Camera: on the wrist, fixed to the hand. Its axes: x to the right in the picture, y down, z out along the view.
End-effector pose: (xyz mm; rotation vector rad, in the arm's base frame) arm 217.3 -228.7 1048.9 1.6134 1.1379 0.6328
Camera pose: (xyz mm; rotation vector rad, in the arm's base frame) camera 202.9 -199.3 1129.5 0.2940 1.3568 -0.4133
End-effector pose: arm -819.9 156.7 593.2 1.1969 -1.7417 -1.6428
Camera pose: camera -801.5 112.9 666.1 -1.5066 0.2966 2.0957
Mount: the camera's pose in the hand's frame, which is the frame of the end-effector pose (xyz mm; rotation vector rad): 10.1 68.7 -52.5 -0.4005 -0.4425 -1.4289
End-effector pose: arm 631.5 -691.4 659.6 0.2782 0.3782 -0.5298
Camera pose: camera 661.9 -620.4 619.4 -0.5729 0.1876 -1.8450
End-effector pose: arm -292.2 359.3 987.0 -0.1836 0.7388 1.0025
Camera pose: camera -370.2 379.6 954.1 -0.6888 -0.1118 -0.2183
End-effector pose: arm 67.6 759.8 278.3 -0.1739 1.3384 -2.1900
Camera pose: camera 66.0 771.8 192.1 1.5957 -1.1143 1.8133
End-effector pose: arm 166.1 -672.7 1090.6 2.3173 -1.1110 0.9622
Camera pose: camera 94.5 -688.2 1137.6 2.1946 0.3705 -0.2960
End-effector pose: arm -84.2 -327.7 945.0 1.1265 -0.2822 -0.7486
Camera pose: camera -20.2 -281.9 982.2 0.6260 0.3816 -2.2083
